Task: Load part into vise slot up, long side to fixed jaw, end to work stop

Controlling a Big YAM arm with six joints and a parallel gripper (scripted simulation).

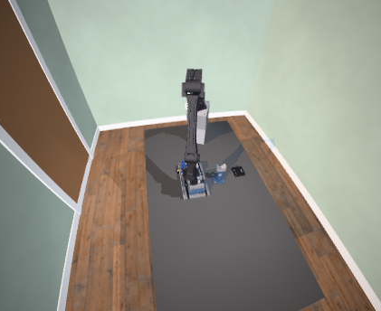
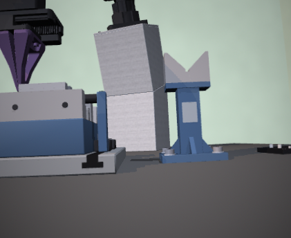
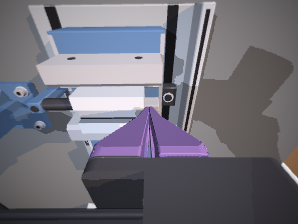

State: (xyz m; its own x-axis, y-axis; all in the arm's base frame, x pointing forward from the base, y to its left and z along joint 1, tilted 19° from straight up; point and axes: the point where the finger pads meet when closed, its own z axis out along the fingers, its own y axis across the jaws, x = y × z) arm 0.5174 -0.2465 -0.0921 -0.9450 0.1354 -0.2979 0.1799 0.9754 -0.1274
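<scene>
The part is 1 cm ahead of my hand, 3 cm to the left of it and 1 cm below it. Also, from my hand: dark work stop rod 2 cm ahead, 8 cm to the left, 2 cm below; then moving jaw 3 cm behind, 4 cm to the left, 3 cm below; then fixed jaw 4 cm ahead, 3 cm to the left, 3 cm below.
</scene>
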